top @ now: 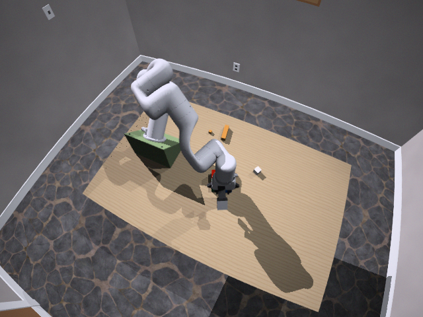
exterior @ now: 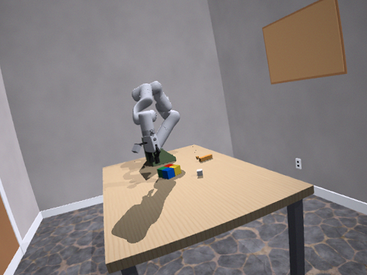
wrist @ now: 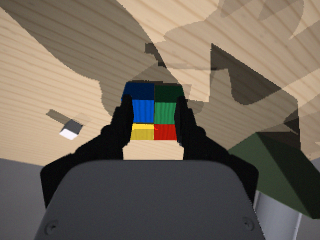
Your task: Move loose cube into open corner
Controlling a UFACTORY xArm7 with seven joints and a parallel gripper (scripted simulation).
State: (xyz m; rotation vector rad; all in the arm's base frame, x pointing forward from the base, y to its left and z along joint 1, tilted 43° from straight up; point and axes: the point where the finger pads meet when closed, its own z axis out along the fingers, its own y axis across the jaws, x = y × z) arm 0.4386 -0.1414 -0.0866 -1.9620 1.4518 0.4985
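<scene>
My gripper is now 100 mm above the blue cube and 70 mm to the right of it. Round my hand: small white cube: 210 mm to the left, 140 mm ahead, 110 mm below; then yellow cube: 120 mm to the left, 100 mm below, 10 mm behind; then green cube: 100 mm below, 50 mm to the left, 50 mm behind.
</scene>
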